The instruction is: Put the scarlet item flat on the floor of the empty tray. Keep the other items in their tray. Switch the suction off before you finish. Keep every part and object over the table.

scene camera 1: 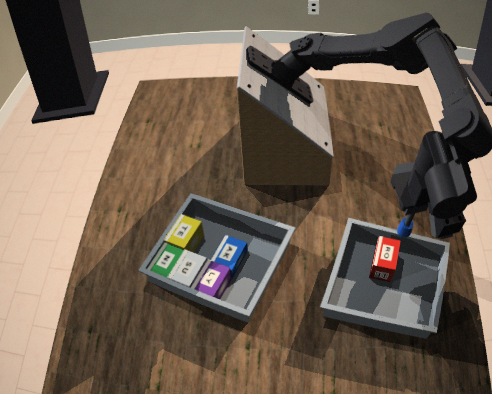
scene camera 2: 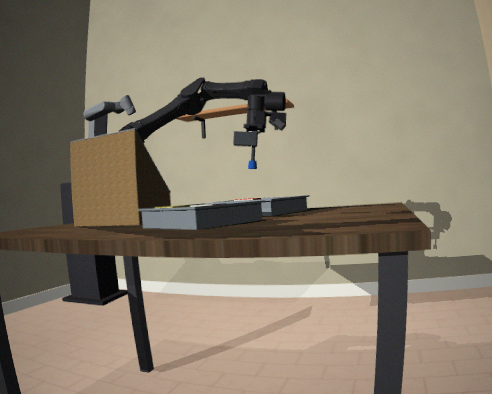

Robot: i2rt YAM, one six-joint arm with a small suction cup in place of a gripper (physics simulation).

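Where they show: end effector, tool point: (scene camera 1: 404, 230) (scene camera 2: 252, 168); arm's base, origin of the base link: (scene camera 1: 279, 75) (scene camera 2: 112, 160).
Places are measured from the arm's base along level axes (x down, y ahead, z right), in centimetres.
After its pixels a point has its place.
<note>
The scarlet box (scene camera 1: 385, 257) @[y 41.7, x 15.7, z -18.3 cm], labelled RO, lies in the right tray (scene camera 1: 376, 313) @[y 51.9, x 20.7, z -15.5 cm] with its label up, near the back wall of the tray. In scene camera 2 a thin strip of its top (scene camera 2: 247, 199) @[y 41.2, x 15.9, z -15.9 cm] shows above the tray rims. My suction cup (scene camera 1: 405, 228) (scene camera 2: 252, 165), blue, hangs well above the right tray with nothing on it. The left tray (scene camera 1: 270, 270) @[y 42.1, x 16.0, z 5.4 cm] (scene camera 2: 170, 219) @[y 32.5, x 18.8, z 26.6 cm] holds yellow TE (scene camera 1: 184, 233) @[y 32.0, x 15.8, z 22.4 cm], green NI (scene camera 1: 166, 260) @[y 38.3, x 16.4, z 26.0 cm], white SU (scene camera 1: 188, 268) @[y 40.8, x 15.8, z 21.3 cm], blue AK (scene camera 1: 230, 254) @[y 36.6, x 17.5, z 13.1 cm] and purple LY (scene camera 1: 213, 280) @[y 43.5, x 16.4, z 16.4 cm] boxes.
The arm's wedge-shaped mount (scene camera 1: 286, 145) @[y 15.5, x 8.4, z 0.0 cm] (scene camera 2: 105, 180) @[y 2.5, x 6.9, z 8.7 cm] stands on the table (scene camera 1: 175, 125) @[y -9.4, x 21.0, z 27.9 cm] (scene camera 2: 340, 220) @[y 71.4, x 21.0, z 26.3 cm] behind the trays. A gap of table separates the two trays. A dark pillar (scene camera 1: 55, 55) stands on the floor past the table's left side.
</note>
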